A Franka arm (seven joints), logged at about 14 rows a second.
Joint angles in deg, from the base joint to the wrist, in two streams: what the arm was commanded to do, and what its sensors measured. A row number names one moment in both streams.
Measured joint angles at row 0:
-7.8 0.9 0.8 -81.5 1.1 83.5 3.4
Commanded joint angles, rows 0 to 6:
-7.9 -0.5 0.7 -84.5 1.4 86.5 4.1
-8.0 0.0 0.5 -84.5 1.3 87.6 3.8
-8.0 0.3 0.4 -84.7 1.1 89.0 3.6
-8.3 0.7 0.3 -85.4 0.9 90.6 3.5
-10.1 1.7 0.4 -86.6 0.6 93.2 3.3
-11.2 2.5 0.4 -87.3 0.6 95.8 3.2
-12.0 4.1 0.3 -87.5 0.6 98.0 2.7
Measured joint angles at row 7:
-9.6 2.2 -0.1 -85.8 0.7 93.6 3.4
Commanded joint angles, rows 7 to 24:
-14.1 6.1 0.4 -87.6 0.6 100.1 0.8
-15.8 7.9 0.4 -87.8 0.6 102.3 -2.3
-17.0 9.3 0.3 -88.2 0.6 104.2 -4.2
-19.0 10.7 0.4 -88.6 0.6 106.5 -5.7
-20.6 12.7 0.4 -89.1 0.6 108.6 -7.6
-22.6 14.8 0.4 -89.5 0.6 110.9 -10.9
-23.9 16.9 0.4 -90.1 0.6 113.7 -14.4
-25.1 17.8 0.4 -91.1 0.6 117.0 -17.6
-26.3 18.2 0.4 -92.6 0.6 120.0 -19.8
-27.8 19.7 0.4 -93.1 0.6 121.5 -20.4
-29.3 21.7 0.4 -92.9 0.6 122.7 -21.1
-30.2 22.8 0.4 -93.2 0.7 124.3 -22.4
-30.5 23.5 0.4 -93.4 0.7 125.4 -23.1
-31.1 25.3 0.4 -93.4 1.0 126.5 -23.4
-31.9 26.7 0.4 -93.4 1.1 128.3 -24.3
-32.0 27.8 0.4 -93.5 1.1 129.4 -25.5
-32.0 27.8 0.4 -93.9 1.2 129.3 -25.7
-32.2 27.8 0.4 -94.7 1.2 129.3 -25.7
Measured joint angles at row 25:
-31.2 28.0 -0.6 -93.0 0.7 127.8 -24.5
